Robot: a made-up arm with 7 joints. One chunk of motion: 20 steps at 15 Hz.
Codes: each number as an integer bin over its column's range. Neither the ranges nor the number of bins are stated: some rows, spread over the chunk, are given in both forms.
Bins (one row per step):
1: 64 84 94 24 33 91
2: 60 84 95 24 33 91
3: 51 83 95 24 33 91
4: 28 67 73 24 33 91
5: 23 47 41 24 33 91
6: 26 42 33 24 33 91
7: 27 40 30 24 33 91
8: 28 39 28 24 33 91
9: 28 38 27 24 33 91
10: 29 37 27 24 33 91
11: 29 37 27 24 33 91
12: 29 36 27 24 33 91
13: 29 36 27 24 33 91
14: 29 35 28 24 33 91
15: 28 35 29 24 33 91
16: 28 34 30 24 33 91
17: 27 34 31 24 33 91
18: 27 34 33 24 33 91
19: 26 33 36 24 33 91
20: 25 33 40 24 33 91
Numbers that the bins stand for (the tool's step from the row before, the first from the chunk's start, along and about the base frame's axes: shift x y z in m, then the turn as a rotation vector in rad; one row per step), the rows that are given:
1: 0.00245 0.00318 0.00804 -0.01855 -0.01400 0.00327
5: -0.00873 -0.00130 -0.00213 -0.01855 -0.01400 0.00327
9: -0.00736 -0.00239 -0.00482 -0.01855 -0.01400 0.00327
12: -0.00709 -0.00264 -0.00482 -0.01855 -0.01400 0.00327
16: -0.00736 -0.00288 -0.00424 -0.01855 -0.01400 0.00327
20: -0.00818 -0.00300 -0.00232 -0.01855 -0.01400 0.00327
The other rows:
2: 0.00136 0.00318 0.00823 -0.01855 -0.01400 0.00327
3: -0.00109 0.00306 0.00823 -0.01855 -0.01400 0.00327
4: -0.00736 0.00112 0.00401 -0.01855 -0.01400 0.00327
6: -0.00791 -0.00191 -0.00367 -0.01855 -0.01400 0.00327
7: -0.00764 -0.00215 -0.00424 -0.01855 -0.01400 0.00327
8: -0.00736 -0.00227 -0.00463 -0.01855 -0.01400 0.00327
10: -0.00709 -0.00252 -0.00482 -0.01855 -0.01400 0.00327
11: -0.00709 -0.00252 -0.00482 -0.01855 -0.01400 0.00327
13: -0.00709 -0.00264 -0.00482 -0.01855 -0.01400 0.00327
14: -0.00709 -0.00276 -0.00463 -0.01855 -0.01400 0.00327
15: -0.00736 -0.00276 -0.00443 -0.01855 -0.01400 0.00327
17: -0.00764 -0.00288 -0.00405 -0.01855 -0.01400 0.00327
18: -0.00764 -0.00288 -0.00367 -0.01855 -0.01400 0.00327
19: -0.00791 -0.00300 -0.00309 -0.01855 -0.01400 0.00327

